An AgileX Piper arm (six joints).
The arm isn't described. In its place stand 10 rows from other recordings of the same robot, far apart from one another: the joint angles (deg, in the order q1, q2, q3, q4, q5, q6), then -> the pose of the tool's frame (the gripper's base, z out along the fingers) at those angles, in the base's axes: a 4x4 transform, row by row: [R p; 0 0 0 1], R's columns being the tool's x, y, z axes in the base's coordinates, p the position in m.
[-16.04, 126.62, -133.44, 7.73, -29.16, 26.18] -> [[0.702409 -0.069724 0.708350 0.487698], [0.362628 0.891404 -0.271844 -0.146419], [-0.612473 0.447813 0.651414 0.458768], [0 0 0 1]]
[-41.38, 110.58, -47.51, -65.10, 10.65, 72.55] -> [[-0.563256 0.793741 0.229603 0.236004], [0.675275 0.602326 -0.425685 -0.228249], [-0.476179 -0.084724 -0.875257 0.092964], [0 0 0 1]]
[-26.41, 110.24, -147.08, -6.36, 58.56, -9.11] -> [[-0.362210 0.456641 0.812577 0.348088], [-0.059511 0.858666 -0.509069 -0.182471], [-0.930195 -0.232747 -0.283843 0.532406], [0 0 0 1]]
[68.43, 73.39, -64.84, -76.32, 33.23, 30.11] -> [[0.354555 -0.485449 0.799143 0.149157], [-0.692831 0.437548 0.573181 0.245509], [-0.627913 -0.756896 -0.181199 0.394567], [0 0 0 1]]
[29.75, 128.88, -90.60, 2.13, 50.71, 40.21] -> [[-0.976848 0.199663 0.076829 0.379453], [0.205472 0.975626 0.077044 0.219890], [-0.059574 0.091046 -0.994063 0.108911], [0 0 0 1]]
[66.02, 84.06, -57.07, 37.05, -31.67, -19.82] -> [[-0.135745 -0.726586 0.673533 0.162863], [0.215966 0.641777 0.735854 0.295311], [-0.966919 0.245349 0.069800 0.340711], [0 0 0 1]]
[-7.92, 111.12, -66.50, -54.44, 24.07, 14.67] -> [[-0.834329 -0.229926 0.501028 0.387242], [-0.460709 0.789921 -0.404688 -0.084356], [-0.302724 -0.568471 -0.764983 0.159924], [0 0 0 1]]
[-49.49, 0.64, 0.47, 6.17, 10.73, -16.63] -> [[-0.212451 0.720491 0.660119 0.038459], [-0.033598 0.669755 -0.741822 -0.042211], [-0.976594 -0.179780 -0.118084 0.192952], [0 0 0 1]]
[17.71, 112.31, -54.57, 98.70, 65.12, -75.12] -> [[-0.923271 -0.376979 0.073878 0.304154], [-0.029261 0.260771 0.964957 0.182791], [-0.383034 0.888755 -0.251793 0.160418], [0 0 0 1]]
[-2.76, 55.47, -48.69, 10.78, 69.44, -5.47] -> [[-0.943100 -0.036951 0.330449 0.152978], [0.017177 0.987065 0.159398 0.008580], [-0.332064 0.156004 -0.930267 0.307055], [0 0 0 1]]
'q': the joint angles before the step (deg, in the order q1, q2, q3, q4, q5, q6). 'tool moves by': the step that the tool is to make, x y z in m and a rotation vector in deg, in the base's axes. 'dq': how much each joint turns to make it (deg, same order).
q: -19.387, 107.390, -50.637, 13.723, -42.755, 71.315
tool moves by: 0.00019, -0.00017, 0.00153, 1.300, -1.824, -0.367
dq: 0.001, -0.001, -0.001, -0.152, -0.966, 2.161
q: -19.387, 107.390, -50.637, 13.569, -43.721, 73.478
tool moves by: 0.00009, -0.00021, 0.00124, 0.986, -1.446, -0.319
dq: 0.000, 0.000, 0.000, -0.039, -0.795, 1.620
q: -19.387, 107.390, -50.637, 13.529, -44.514, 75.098
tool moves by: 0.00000, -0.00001, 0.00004, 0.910, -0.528, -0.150
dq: -0.001, -0.001, 0.000, 0.000, -0.021, 1.062
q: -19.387, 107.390, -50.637, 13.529, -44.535, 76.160
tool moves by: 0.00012, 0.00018, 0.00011, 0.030, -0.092, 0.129
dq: -0.001, 0.000, -0.001, -0.208, -0.044, 0.200
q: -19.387, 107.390, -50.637, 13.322, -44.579, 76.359
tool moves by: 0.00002, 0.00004, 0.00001, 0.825, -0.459, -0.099
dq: -0.001, -0.001, 0.001, -0.046, -0.001, 0.981
